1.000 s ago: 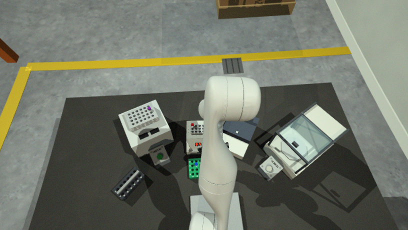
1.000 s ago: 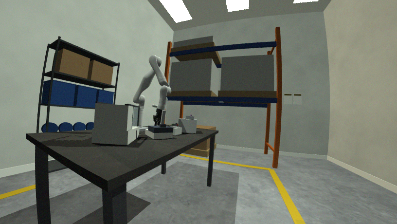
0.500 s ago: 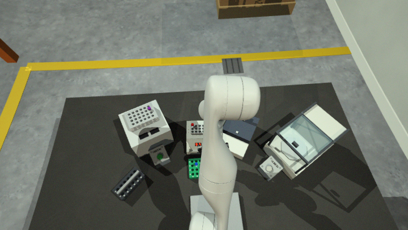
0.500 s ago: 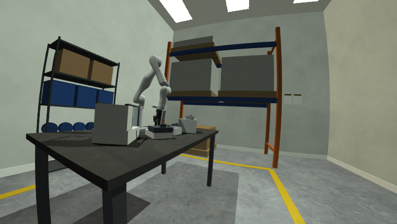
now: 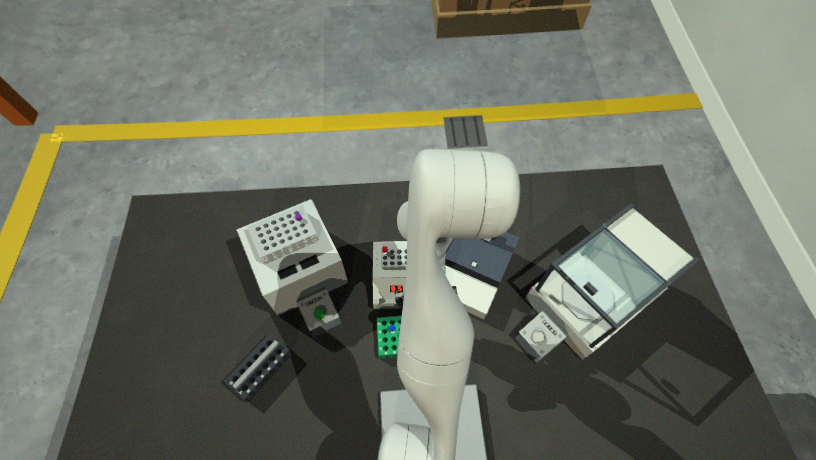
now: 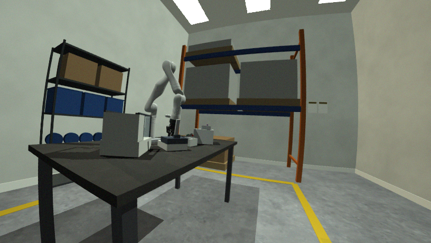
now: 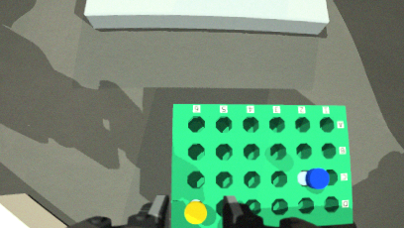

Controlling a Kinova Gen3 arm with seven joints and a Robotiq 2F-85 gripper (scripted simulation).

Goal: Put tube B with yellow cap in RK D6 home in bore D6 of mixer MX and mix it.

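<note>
My gripper is now 40 mm above the tube B. Round my hand: blue-capped tube: 80 mm to the left, 40 mm below, 20 mm behind; then dry block DB: 120 mm ahead, 50 mm to the left, 40 mm below; then green tube rack RK: 50 mm to the left, 50 mm below, 30 mm behind.
</note>
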